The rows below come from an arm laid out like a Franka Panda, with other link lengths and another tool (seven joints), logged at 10 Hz.
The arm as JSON. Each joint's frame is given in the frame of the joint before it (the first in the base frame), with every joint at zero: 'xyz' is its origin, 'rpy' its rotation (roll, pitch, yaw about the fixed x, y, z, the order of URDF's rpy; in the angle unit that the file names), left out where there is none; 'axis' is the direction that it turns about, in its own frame. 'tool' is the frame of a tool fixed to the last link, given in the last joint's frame.
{
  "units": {
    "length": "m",
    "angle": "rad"
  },
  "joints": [
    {
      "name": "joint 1",
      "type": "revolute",
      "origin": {
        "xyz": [
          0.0,
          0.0,
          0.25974
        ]
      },
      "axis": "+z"
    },
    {
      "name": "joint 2",
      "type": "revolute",
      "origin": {
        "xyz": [
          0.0,
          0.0,
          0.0
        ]
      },
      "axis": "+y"
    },
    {
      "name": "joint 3",
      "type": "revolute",
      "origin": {
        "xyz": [
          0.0,
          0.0,
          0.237
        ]
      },
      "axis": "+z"
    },
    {
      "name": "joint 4",
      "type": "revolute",
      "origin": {
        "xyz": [
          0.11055,
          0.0,
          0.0
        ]
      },
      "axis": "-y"
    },
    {
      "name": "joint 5",
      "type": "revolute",
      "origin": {
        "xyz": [
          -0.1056,
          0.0,
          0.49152
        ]
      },
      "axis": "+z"
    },
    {
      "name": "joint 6",
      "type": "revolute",
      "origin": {
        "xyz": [
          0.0,
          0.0,
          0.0
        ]
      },
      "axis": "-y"
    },
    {
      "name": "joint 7",
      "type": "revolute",
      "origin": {
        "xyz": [
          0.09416,
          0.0,
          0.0
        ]
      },
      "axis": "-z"
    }
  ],
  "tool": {
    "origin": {
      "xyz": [
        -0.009,
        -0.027,
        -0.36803
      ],
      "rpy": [
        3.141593,
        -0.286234,
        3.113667
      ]
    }
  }
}
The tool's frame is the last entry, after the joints.
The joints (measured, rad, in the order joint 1, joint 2, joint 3, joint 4, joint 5, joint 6, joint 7), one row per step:
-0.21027 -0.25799 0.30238 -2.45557 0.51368 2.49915 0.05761
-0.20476 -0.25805 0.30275 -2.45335 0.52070 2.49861 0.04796
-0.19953 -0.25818 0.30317 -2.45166 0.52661 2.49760 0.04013
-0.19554 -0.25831 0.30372 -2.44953 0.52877 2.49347 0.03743
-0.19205 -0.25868 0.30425 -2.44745 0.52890 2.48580 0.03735
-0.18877 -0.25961 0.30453 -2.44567 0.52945 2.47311 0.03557
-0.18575 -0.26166 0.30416 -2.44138 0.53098 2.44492 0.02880
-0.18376 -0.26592 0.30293 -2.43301 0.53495 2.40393 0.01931
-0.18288 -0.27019 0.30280 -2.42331 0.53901 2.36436 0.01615
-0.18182 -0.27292 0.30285 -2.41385 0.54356 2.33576 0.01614
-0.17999 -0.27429 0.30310 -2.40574 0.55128 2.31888 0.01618
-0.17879 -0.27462 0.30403 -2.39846 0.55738 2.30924 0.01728
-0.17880 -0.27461 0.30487 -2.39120 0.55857 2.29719 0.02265
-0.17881 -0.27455 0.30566 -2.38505 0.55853 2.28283 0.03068
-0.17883 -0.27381 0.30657 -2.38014 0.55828 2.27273 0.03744
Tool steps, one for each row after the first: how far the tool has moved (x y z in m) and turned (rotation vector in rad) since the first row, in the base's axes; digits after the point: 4 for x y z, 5 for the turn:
0.0008 0.0052 0.0016 0.00283 -0.00404 0.01088
0.0011 0.0101 0.0028 0.00538 -0.00678 0.02064
0.0006 0.0143 0.0037 0.00723 -0.00585 0.02790
-0.0010 0.0182 0.0040 0.00898 -0.00123 0.03465
-0.0042 0.0225 0.0038 0.01155 0.00729 0.04393
-0.0106 0.0284 0.0036 0.01695 0.02505 0.06181
-0.0183 0.0353 0.0060 0.02654 0.04742 0.08386
-0.0253 0.0421 0.0097 0.03752 0.06884 0.09993
-0.0293 0.0480 0.0139 0.04755 0.08284 0.10962
-0.0307 0.0537 0.0182 0.05786 0.08882 0.11456
-0.0304 0.0582 0.0221 0.06549 0.09042 0.11684
-0.0311 0.0612 0.0252 0.07060 0.09587 0.11725
-0.0333 0.0640 0.0273 0.07568 0.10541 0.11647
-0.0349 0.0663 0.0287 0.07935 0.11263 0.11539

